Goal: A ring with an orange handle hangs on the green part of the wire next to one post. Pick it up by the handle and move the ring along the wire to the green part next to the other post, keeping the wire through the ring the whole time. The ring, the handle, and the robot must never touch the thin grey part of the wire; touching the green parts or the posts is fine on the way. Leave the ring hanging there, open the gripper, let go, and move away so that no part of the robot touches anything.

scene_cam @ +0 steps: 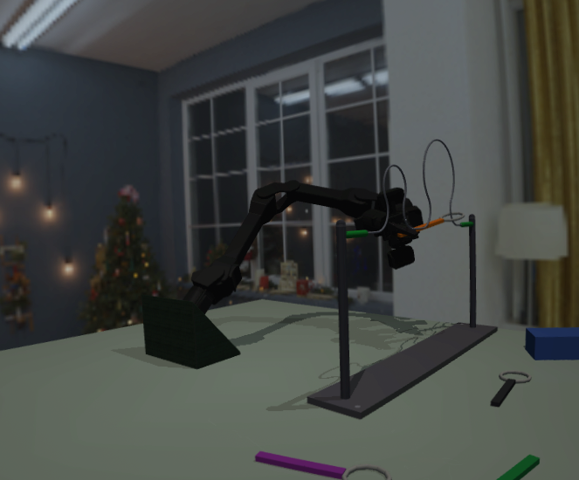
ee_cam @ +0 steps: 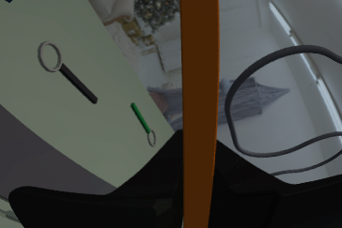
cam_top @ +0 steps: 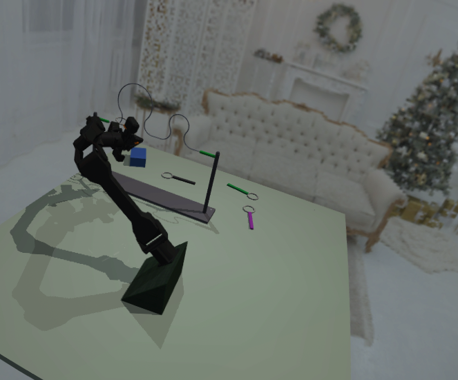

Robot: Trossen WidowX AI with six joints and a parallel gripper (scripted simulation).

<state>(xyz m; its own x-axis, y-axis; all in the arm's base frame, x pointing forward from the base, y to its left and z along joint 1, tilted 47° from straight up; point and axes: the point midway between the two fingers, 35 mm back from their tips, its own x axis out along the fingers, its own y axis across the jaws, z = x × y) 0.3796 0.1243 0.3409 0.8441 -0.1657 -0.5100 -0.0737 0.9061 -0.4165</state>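
Now: gripper tip 3 cm to the left of the wire rig, 3 cm short of it and 2 cm above it.
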